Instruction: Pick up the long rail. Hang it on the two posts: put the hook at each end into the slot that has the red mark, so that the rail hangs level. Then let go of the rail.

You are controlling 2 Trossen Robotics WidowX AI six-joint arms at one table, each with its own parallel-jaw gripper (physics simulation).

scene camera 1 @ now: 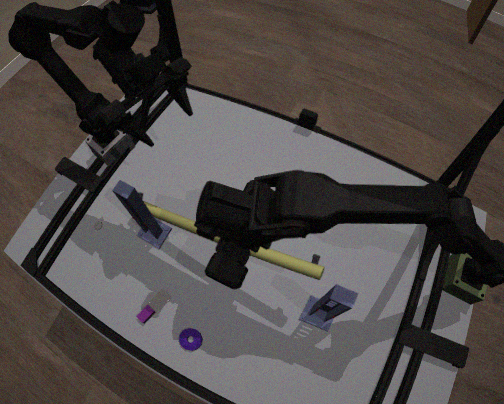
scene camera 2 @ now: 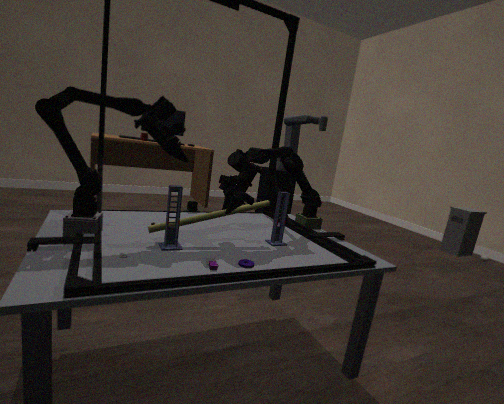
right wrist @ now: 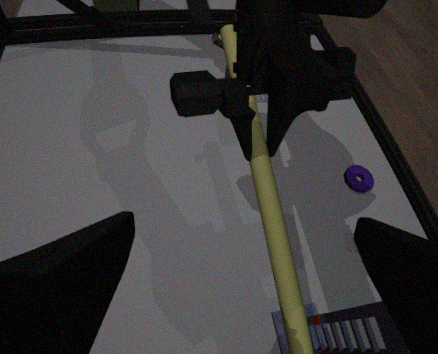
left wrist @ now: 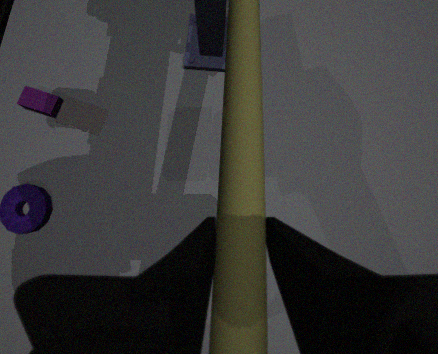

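Where they show: left gripper, fingertip midpoint: (scene camera 1: 227,240) (scene camera 2: 224,212) (right wrist: 259,157) (left wrist: 240,225); right gripper, fingertip midpoint: (scene camera 1: 172,130) (scene camera 2: 187,161) (right wrist: 246,226); left arm's base, link origin: (scene camera 1: 473,273) (scene camera 2: 309,215); right arm's base, link origin: (scene camera 1: 105,136) (scene camera 2: 84,214).
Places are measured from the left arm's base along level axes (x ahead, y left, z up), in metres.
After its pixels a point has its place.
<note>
The long yellow rail (scene camera 1: 287,261) @(x 0.425, y 0.212, z 0.100 m) (scene camera 2: 200,217) @(x 0.643, y 0.236, z 0.044 m) (left wrist: 244,125) @(x 0.600, y 0.223, z 0.061 m) (right wrist: 275,225) @(x 0.631, y 0.222, z 0.053 m) hangs tilted, its right end higher in scene camera 2, and passes behind both posts there. My left gripper (scene camera 2: 232,209) @(x 0.548, y 0.219, z 0.060 m) (left wrist: 240,225) @(x 0.548, y 0.219, z 0.060 m) (right wrist: 259,157) @(x 0.548, y 0.219, z 0.060 m) is shut on its middle; my arm hides the fingers in scene camera 1. A small dark hook (scene camera 1: 316,258) @(x 0.382, y 0.185, z 0.110 m) (right wrist: 216,39) @(x 0.389, y 0.182, z 0.109 m) shows at one end. The left post (scene camera 1: 137,212) @(x 0.724, y 0.273, z 0.097 m) (scene camera 2: 172,217) @(x 0.745, y 0.254, z 0.047 m) (right wrist: 350,334) @(x 0.745, y 0.254, z 0.085 m) has several slots and red marks. The right post (scene camera 1: 336,302) @(x 0.308, y 0.228, z 0.064 m) (scene camera 2: 280,220) @(x 0.303, y 0.224, z 0.037 m) stands apart from the rail. My right gripper (scene camera 1: 171,130) @(x 0.691, y 0.146, z 0.230 m) (right wrist: 246,226) @(x 0.691, y 0.146, z 0.230 m) is open and empty, high above the table.
A purple ring (scene camera 1: 190,339) @(x 0.531, y 0.432, z -0.051 m) (scene camera 2: 246,263) @(x 0.532, y 0.443, z -0.046 m) (left wrist: 26,208) @(x 0.526, y 0.420, z -0.049 m) (right wrist: 359,178) @(x 0.523, y 0.434, z -0.055 m) and a magenta block (scene camera 1: 145,314) @(x 0.640, y 0.439, z -0.042 m) (scene camera 2: 213,265) @(x 0.647, y 0.456, z -0.042 m) (left wrist: 40,101) @(x 0.640, y 0.435, z -0.043 m) lie on the table in front of the posts. A dark frame (scene camera 2: 200,279) @(x 0.707, y 0.541, z -0.040 m) runs around the table edge. A small black box (scene camera 1: 307,118) @(x 0.566, y -0.207, z -0.013 m) sits at the back edge.
</note>
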